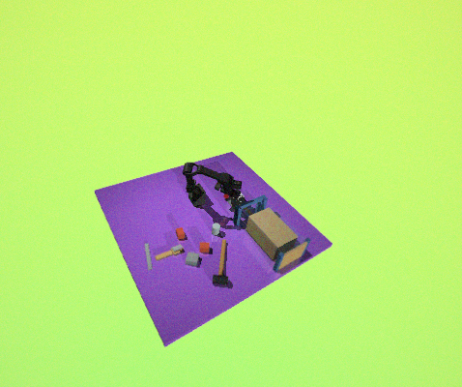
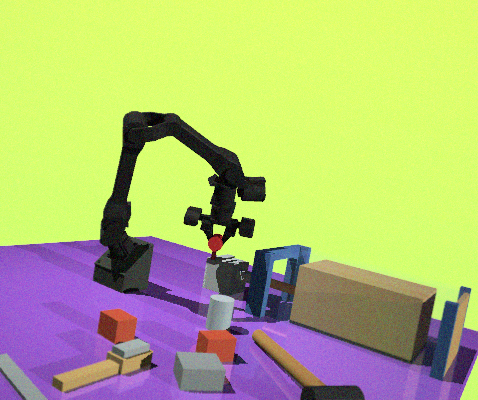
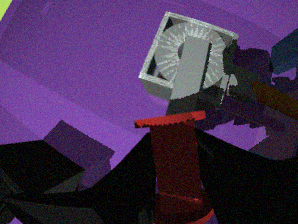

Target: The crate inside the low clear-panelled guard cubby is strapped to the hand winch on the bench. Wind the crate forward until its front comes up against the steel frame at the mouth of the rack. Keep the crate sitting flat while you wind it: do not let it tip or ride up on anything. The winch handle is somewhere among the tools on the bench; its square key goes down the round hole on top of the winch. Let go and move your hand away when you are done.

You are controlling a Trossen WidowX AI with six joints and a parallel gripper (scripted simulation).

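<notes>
Now: the winch handle 3 cm below my gripper tip and 2 cm to the left of it. Also, from my gripper tip: red knob 1 cm to the right, 1 cm ahead; grey winch 10 cm below, 8 cm to the left, 2 cm behind; grey block 46 cm to the right, 30 cm ahead, 12 cm below.
</notes>
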